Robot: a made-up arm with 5 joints. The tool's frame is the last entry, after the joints.
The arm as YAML. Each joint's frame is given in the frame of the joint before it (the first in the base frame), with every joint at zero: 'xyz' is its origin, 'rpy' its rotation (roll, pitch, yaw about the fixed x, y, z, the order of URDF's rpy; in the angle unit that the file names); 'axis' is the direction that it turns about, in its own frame. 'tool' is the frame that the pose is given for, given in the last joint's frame.
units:
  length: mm
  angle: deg
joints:
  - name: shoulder
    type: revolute
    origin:
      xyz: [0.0, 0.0, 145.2]
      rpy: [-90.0, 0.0, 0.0]
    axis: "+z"
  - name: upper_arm
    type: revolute
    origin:
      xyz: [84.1, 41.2, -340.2]
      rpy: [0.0, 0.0, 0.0]
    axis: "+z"
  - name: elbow
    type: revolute
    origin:
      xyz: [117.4, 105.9, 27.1]
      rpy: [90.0, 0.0, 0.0]
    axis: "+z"
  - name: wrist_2
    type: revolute
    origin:
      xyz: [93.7, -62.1, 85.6]
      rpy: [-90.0, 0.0, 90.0]
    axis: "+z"
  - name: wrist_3
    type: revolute
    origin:
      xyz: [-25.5, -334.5, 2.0]
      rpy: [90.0, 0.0, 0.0]
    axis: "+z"
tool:
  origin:
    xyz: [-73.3, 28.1, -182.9]
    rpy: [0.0, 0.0, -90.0]
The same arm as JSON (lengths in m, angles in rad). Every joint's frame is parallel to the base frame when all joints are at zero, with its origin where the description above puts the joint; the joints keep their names.
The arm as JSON. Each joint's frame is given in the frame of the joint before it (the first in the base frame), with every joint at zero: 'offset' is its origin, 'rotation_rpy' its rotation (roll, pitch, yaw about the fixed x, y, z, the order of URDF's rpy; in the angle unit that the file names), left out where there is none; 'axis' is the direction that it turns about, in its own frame. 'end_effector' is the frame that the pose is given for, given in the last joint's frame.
{"length_unit": "m", "angle_unit": "rad", "chain": [{"id": "shoulder", "offset": [0.0, 0.0, 0.1452], "axis": [0.0, 1.0, 0.0]}, {"id": "upper_arm", "offset": [0.0841, -0.3402, -0.0412], "axis": [0.0, 1.0, 0.0]}, {"id": "elbow", "offset": [0.1174, 0.0271, -0.1059], "axis": [0.0, 0.0, 1.0]}, {"id": "wrist_2", "offset": [0.0937, -0.0621, 0.0856], "axis": [-1.0, 0.0, 0.0]}, {"id": "wrist_3", "offset": [-0.002, -0.0255, 0.3345], "axis": [0.0, 0.0, 1.0]}], "end_effector": {"offset": [-0.0281, -0.0733, -0.1829]}}
